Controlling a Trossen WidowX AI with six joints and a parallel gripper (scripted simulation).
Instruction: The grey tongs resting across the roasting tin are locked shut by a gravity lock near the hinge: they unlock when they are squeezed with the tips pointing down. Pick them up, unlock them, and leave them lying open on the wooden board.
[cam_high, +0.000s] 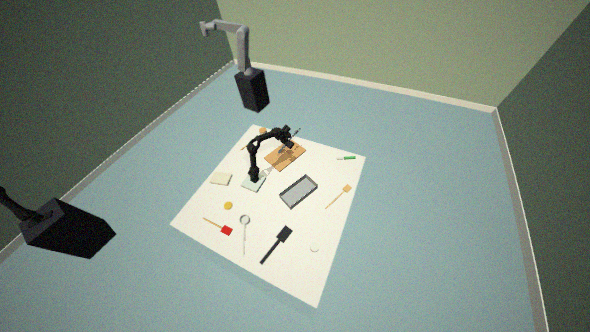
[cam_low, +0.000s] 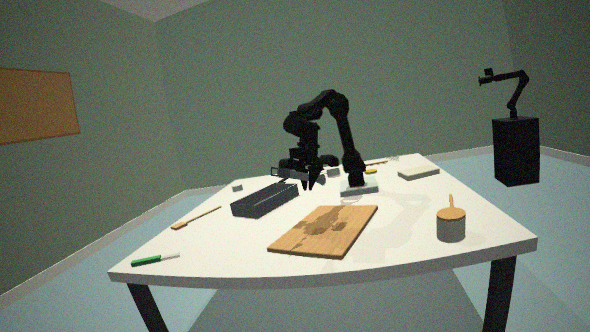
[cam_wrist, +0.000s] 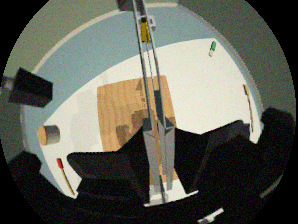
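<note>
Now: the wooden board 40 mm behind my gripper tip, 20 mm to the right of it and 140 mm below it. Round my gripper tip: cream block: 400 mm behind, 560 mm to the right, 130 mm below; then roasting tin: 300 mm ahead, 320 mm to the right, 120 mm below; then lidded canister: 410 mm behind, 100 mm to the left, 110 mm below.
</note>
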